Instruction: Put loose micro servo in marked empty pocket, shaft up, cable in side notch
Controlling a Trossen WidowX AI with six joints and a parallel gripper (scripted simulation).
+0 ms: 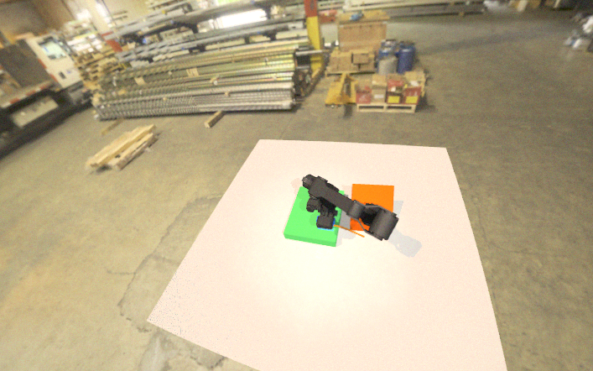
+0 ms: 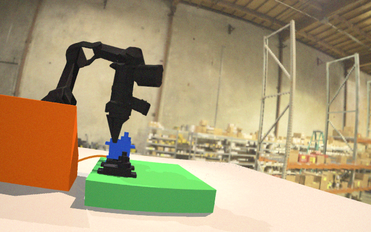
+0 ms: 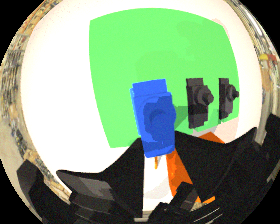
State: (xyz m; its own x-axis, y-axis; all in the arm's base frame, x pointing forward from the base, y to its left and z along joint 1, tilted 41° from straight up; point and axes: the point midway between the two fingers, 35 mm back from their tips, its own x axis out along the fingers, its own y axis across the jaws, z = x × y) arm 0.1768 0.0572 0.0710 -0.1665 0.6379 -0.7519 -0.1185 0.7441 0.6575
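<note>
Right now my gripper tip is 13 cm short of the green deck, 8 cm above it and 6 cm to the left of it.
</note>
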